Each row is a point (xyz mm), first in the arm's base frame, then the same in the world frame.
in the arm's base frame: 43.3 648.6 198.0
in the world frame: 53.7 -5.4 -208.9
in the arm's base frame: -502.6 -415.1 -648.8
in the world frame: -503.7 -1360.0 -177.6
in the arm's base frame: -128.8 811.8 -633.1
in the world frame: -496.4 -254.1 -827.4
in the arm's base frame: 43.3 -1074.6 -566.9
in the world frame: 175.8 -1885.3 -134.8
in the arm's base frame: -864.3 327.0 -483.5
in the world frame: -939.3 -639.8 -154.1
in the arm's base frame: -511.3 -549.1 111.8
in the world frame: -147.8 -1124.8 466.2
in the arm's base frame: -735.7 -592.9 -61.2
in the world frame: -404.6 -1252.2 462.5
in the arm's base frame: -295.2 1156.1 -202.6
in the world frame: -544.6 244.7 -543.8
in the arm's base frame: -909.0 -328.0 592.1
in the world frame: -341.8 -720.1 952.4
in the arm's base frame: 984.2 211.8 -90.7
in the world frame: 855.7 -492.0 -737.5
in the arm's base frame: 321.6 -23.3 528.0
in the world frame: 612.6 -435.9 165.2
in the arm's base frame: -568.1 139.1 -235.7
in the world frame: -527.4 -680.0 -39.3
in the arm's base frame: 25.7 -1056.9 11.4
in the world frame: 405.6 -1601.1 314.1
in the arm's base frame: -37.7 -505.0 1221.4
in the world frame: 728.3 -552.2 1068.0
